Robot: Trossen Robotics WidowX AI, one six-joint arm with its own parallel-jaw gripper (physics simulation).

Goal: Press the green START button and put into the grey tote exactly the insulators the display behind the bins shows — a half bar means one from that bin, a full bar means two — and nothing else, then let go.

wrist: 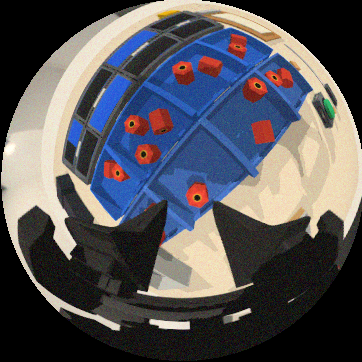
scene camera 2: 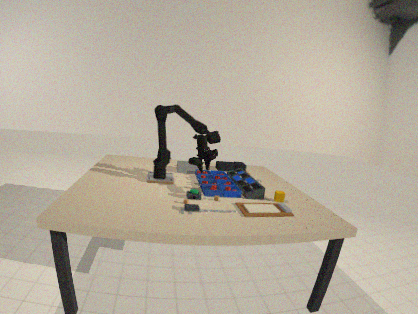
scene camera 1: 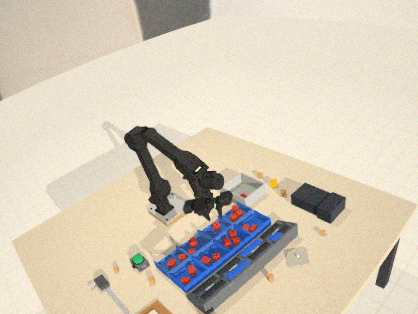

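Where they show: gripper, fingertip midpoint: [wrist: 190, 204] [scene camera 2: 204, 171] [scene camera 1: 215, 219]; arm's base, link origin: [scene camera 2: 159, 177] [scene camera 1: 164, 209].
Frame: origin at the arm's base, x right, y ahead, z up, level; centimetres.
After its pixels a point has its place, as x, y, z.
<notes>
My gripper [scene camera 1: 215, 218] @(-4.7, 26.6, 3.5) [scene camera 2: 204, 170] @(-4.7, 26.6, 3.5) [wrist: 190, 204] @(-4.7, 26.6, 3.5) is open and empty, with its fingertips low by the near row's second bin from the tote end. One red insulator [wrist: 197, 195] @(-4.4, 26.1, 0.9) lies in that bin, showing between the fingertips in the wrist view. The blue bins [wrist: 200, 150] @(-0.2, 29.2, -1.6) hold more red insulators; those in the near end bin are mostly hidden by a finger. The grey tote [scene camera 1: 255, 196] @(-26.5, 28.8, 0.6) [scene camera 2: 186, 166] @(-21.2, 18.6, 2.3) holds a red insulator [scene camera 1: 243, 195] @(-24.2, 24.1, 0.8). The display [scene camera 1: 250, 273] [wrist: 90, 91] shows two full blue bars and one half bar. The green START button [scene camera 1: 138, 259] @(26.7, 15.9, 1.7) [scene camera 2: 194, 191] @(28.1, 14.6, 1.6) [wrist: 328, 109] stands beyond the other end.
Dark boxes [scene camera 1: 310, 200] @(-33.0, 51.6, 3.0) [scene camera 2: 231, 165] @(-31.5, 52.0, 2.4) stand beyond the tote. A grey plate [scene camera 1: 297, 257] @(-8.3, 61.1, -1.2) lies behind the display. A caliper-like tool [scene camera 1: 102, 283] @(42.5, 12.4, -0.3) [scene camera 2: 192, 207] @(44.1, 10.9, -0.3) and a wooden frame [scene camera 2: 242, 210] @(43.9, 32.9, -1.7) lie near the button end. A yellow block [scene camera 2: 279, 196] @(32.0, 57.4, 0.7) and small orange blocks [scene camera 1: 270, 277] @(4.4, 58.7, -0.6) are scattered around.
</notes>
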